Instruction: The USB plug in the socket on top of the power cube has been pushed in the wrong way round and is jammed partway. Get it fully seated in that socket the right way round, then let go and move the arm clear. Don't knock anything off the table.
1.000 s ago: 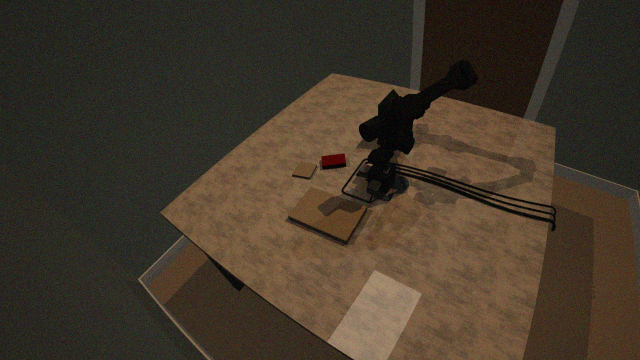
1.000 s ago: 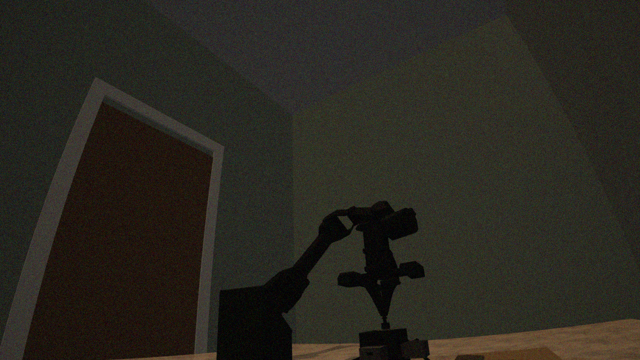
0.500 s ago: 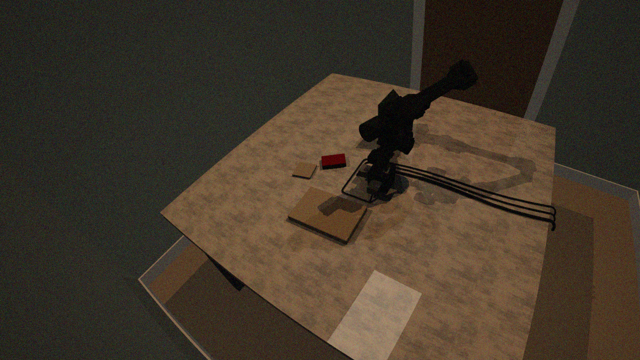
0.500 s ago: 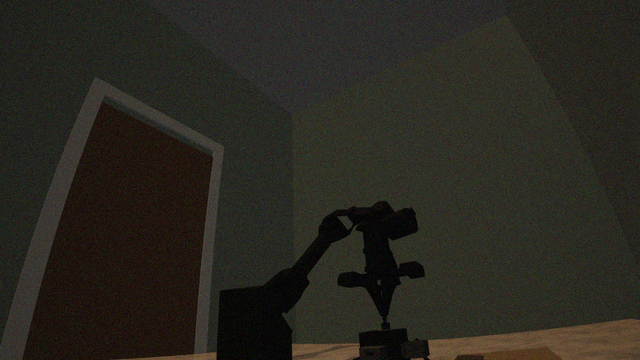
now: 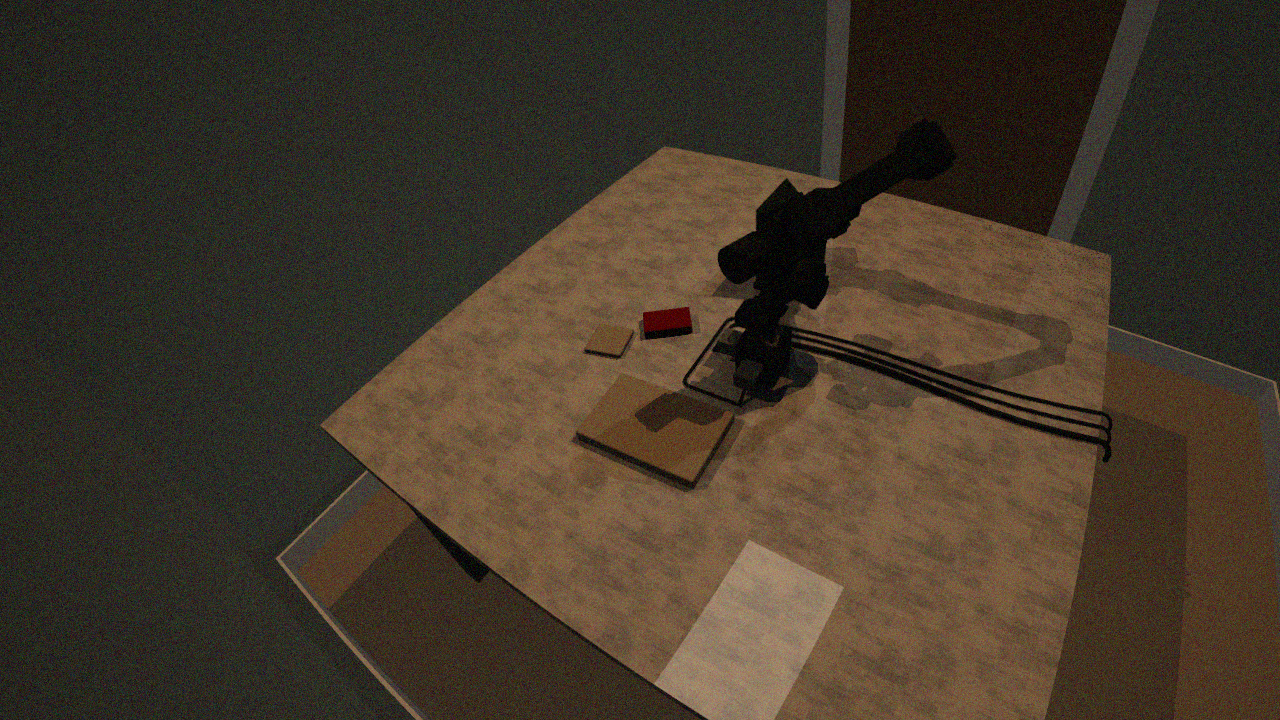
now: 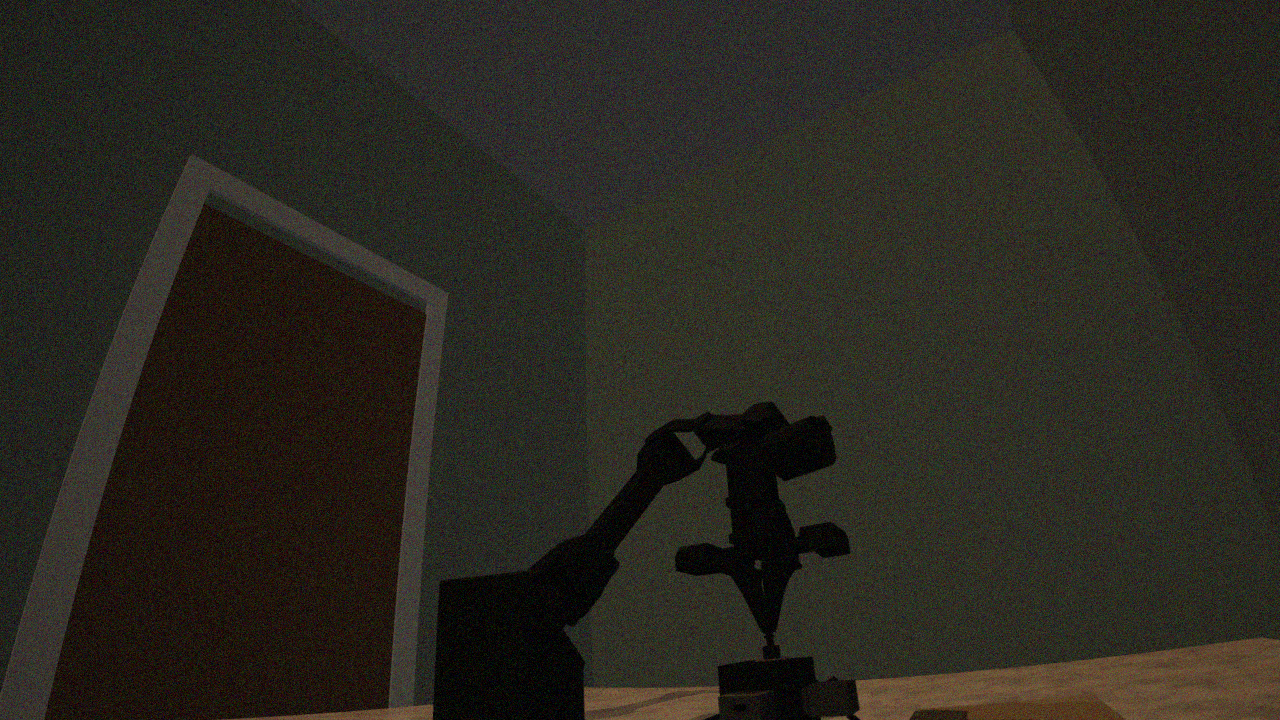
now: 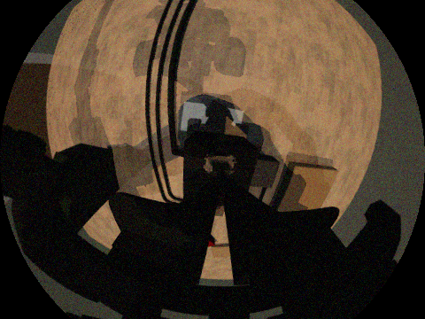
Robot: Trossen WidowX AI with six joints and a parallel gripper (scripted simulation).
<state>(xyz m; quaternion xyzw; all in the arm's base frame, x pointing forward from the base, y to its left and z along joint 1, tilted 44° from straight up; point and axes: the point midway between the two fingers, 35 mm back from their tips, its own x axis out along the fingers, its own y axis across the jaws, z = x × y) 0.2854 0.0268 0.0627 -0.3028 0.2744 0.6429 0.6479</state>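
Right now my gripper tip is 20 mm above the USB plug. From my gripper tip the other things lie so: red block (230 mm to the right, 90 mm below, 20 mm behind); then tan tile (310 mm to the right, 100 mm below, 70 mm ahead); then tan slab (220 mm ahead, 110 mm to the right, 90 mm below).
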